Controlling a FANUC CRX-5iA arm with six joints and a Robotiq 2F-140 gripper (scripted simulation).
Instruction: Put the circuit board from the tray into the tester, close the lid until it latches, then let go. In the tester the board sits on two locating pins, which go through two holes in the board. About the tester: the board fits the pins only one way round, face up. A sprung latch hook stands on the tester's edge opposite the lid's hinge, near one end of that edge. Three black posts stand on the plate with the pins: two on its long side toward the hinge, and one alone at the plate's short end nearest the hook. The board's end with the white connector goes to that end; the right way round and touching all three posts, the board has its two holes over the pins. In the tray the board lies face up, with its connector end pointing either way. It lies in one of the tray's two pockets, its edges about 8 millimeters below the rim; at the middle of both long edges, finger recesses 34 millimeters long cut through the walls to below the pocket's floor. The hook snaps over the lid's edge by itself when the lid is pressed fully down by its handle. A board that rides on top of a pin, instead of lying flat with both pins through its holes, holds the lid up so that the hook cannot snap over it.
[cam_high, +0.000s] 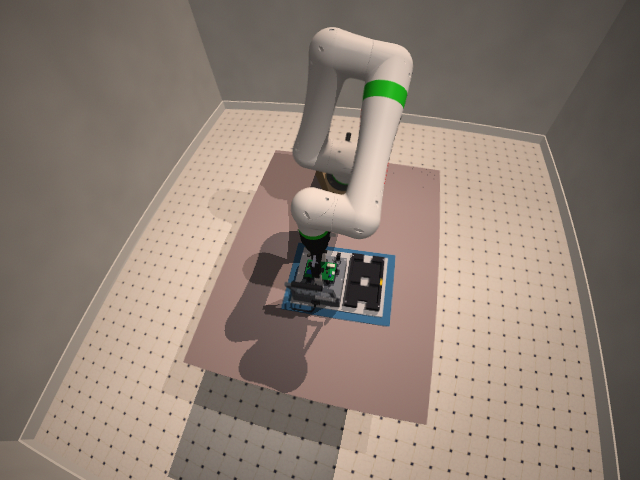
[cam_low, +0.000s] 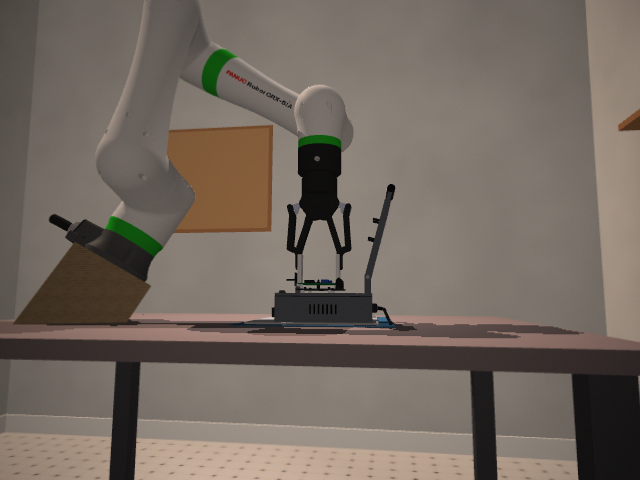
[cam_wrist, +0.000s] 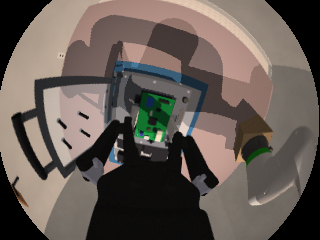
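My gripper is now 20 mm above the green circuit board. The rest, counted from my hand: latch hook (70 mm behind, 50 mm to the left, 10 mm below); then tester (30 mm ahead, 40 mm to the left, 10 mm above); then tester plate (10 mm ahead, 10 mm to the left, 30 mm below).
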